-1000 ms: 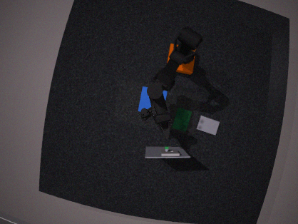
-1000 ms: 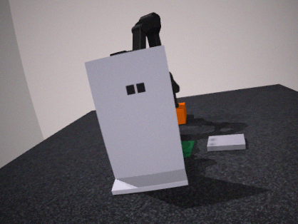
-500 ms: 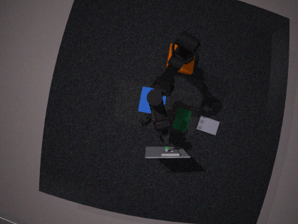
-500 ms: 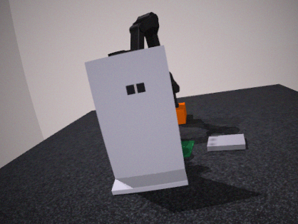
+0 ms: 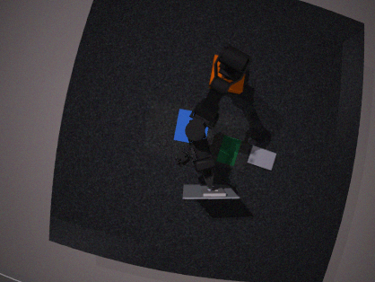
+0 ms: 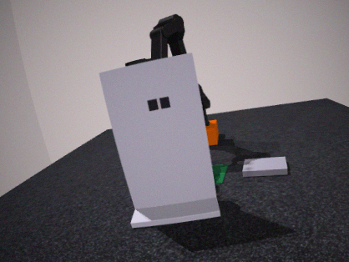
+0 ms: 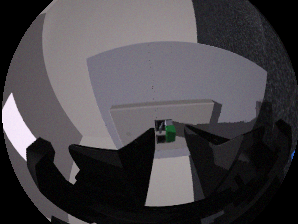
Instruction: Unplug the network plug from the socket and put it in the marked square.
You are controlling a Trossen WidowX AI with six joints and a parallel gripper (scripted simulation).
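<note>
Now: gripper tip 1 cm short of the network plug. The rest, counted from my gripper tip: flat grey block (10 cm behind, 21 cm to the left, 20 cm below); grey upright panel (3 cm ahead, 1 cm to the left, 8 cm below).
</note>
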